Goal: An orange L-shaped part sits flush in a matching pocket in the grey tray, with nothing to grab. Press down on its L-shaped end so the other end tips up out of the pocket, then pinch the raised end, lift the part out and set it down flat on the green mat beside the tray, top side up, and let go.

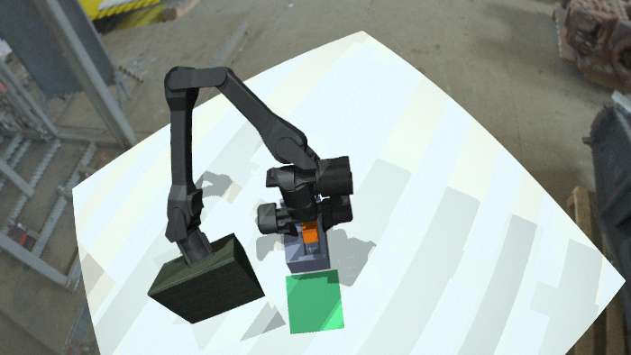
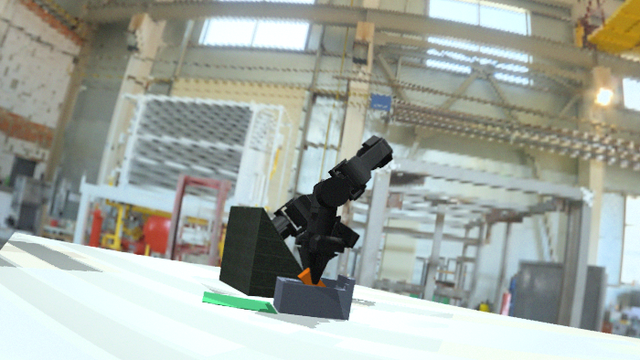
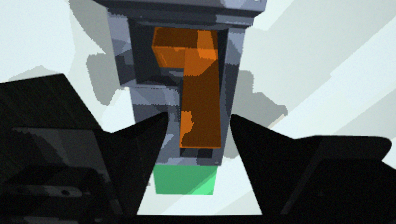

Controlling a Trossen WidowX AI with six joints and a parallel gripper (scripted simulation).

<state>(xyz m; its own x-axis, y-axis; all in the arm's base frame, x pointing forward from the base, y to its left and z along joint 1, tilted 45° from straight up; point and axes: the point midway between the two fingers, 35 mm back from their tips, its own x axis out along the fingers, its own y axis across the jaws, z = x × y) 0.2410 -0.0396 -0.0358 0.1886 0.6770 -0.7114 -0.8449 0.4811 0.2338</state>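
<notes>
Right now the green mat is 120 mm to the right of my gripper tip, 90 mm behind it and 80 mm below it. Round my gripper tip: orange L-shaped part: 40 mm to the left, 30 mm below.
</notes>
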